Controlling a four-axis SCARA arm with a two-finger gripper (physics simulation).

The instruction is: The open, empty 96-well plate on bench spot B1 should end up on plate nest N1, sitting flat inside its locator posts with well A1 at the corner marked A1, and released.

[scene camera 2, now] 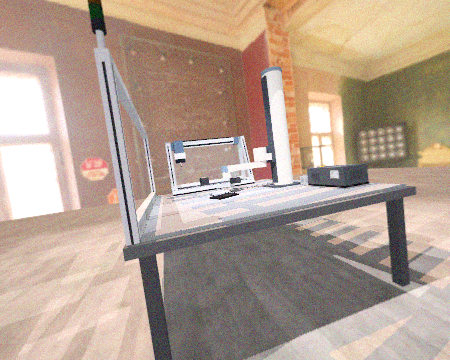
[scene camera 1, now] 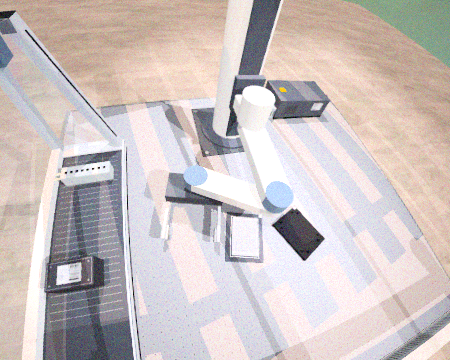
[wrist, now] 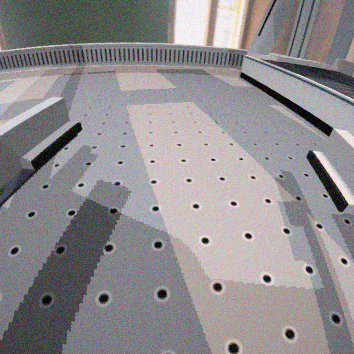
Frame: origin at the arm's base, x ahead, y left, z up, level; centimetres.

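Where they show: gripper, fingertip midpoint: [scene camera 2: 216, 186] [scene camera 1: 190, 240] [wrist: 192, 123]; arm's base at its link origin: [scene camera 1: 227, 129].
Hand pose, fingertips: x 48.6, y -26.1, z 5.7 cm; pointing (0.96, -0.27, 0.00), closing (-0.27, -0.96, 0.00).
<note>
Each offset is from my fingertips to the top centre of the thing. "pt": to the spot under its first point. Level surfaces: height alone.
The white 96-well plate {dx +1.5, dy +18.0, dz -2.8 cm} [scene camera 1: 245, 237] lies flat on bench spot B1 {pt dx +8.9, dy +15.3, dz -4.2 cm} [scene camera 1: 243, 260], a dark-bordered rectangle. The black plate nest N1 {dx +4.8, dy +37.9, dz -2.2 cm} [scene camera 1: 298, 234] [scene camera 2: 224, 194] sits to its right, turned at an angle, and no plate is on it. Its locator posts show as small dark marks; the A1 mark cannot be made out. My gripper [scene camera 1: 191, 238] [wrist: 192, 123] is open and empty, left of the plate in scene camera 1. Its right finger is beside the left edge of B1, with the plate outside the fingers. Neither plate nor nest shows in the wrist view.
A dark deck {dz +0.5 cm} [scene camera 1: 85, 225] along the left carries a white block with a row of holes {pt dx -26.5, dy -29.5, dz +5.0 cm} [scene camera 1: 87, 173] and a dark labelled box {pt dx +4.9, dy -30.1, dz +7.6 cm} [scene camera 1: 74, 274]. A gantry frame {pt dx -41.6, dy -27.5, dz +29.6 cm} [scene camera 1: 65, 77] [scene camera 2: 112, 150] rises over it. A dark grey box [scene camera 1: 299, 99] [scene camera 2: 338, 175] stands right of the arm's column [scene camera 1: 231, 65] [scene camera 2: 278, 125].
</note>
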